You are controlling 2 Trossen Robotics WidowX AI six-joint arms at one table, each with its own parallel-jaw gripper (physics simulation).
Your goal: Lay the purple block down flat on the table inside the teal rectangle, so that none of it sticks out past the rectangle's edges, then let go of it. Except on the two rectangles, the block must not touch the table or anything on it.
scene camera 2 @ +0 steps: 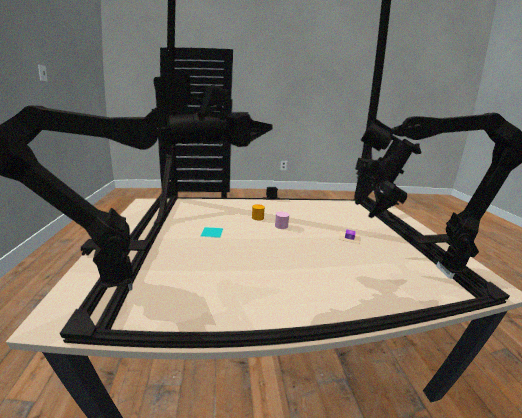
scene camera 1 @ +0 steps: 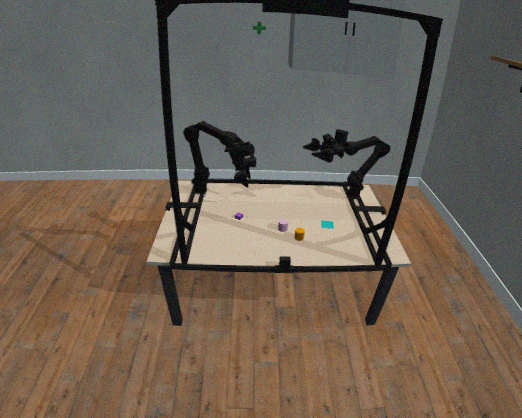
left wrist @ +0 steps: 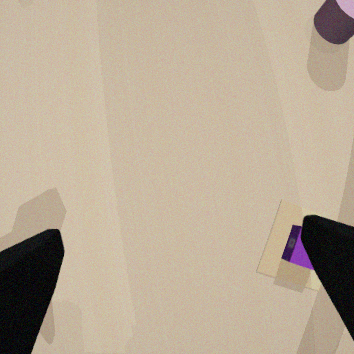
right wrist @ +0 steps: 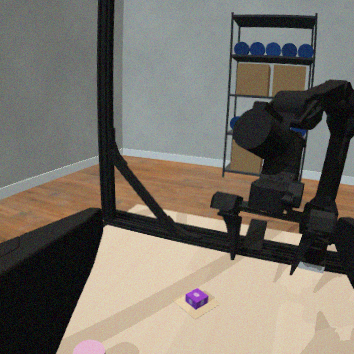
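Seen in the pictures: left gripper, fingertip midpoint: (scene camera 2: 362,210) (scene camera 1: 248,183) (left wrist: 183,235) (right wrist: 260,266); right gripper, fingertip midpoint: (scene camera 2: 262,125) (scene camera 1: 307,150) (right wrist: 222,225); left arm's base at its link origin: (scene camera 2: 452,266) (scene camera 1: 200,191) (right wrist: 312,257); right arm's base at its link origin: (scene camera 2: 116,277) (scene camera 1: 353,196).
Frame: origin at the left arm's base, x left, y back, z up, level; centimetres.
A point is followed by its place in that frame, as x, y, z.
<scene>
The purple block (scene camera 1: 239,216) {-22.5, -26.0, 0.0} (scene camera 2: 350,234) {-19.6, -26.2, -0.1} (right wrist: 197,298) {-20.3, -26.5, 0.0} lies flat on a pale rectangle (left wrist: 281,235) {-19.0, -26.8, -1.8} (right wrist: 208,307) {-18.1, -26.0, -1.8} on the table. In the left wrist view the block (left wrist: 296,250) {-19.6, -25.6, 0.0} is partly hidden behind one finger. The teal rectangle (scene camera 1: 327,224) {-21.5, -71.3, -1.8} (scene camera 2: 212,232) {-21.0, -71.2, -1.8} is bare, far across the table from the block. My left gripper (scene camera 1: 243,179) {-9.5, -29.2, 12.5} (scene camera 2: 369,207) {-9.5, -29.2, 12.5} (left wrist: 183,235) {-9.5, -29.2, 12.5} (right wrist: 260,266) {-9.5, -29.2, 12.5} is open and empty. It points down and hangs above the table, off to one side of the block near the back rail. My right gripper (scene camera 1: 309,150) {-8.1, -57.8, 32.5} (scene camera 2: 265,126) {-8.1, -57.8, 32.5} is open and empty, held high and level.
A pink cylinder (scene camera 1: 282,225) {-30.2, -48.0, 1.9} (scene camera 2: 282,220) {-25.6, -48.5, 1.3} (left wrist: 333,21) {-26.1, -46.8, 0.8} (right wrist: 88,348) {-28.2, -47.9, 2.7} and an orange cylinder (scene camera 1: 299,234) {-36.3, -56.1, 1.9} (scene camera 2: 258,211) {-31.9, -56.4, 1.6} stand between the block and the teal rectangle. A black frame (scene camera 1: 168,124) {-60.5, -7.6, 61.2} rings the table. A small black box (scene camera 1: 285,262) {-56.8, -50.0, 2.3} (scene camera 2: 272,191) {-54.3, -49.7, 2.0} sits on one rail.
</scene>
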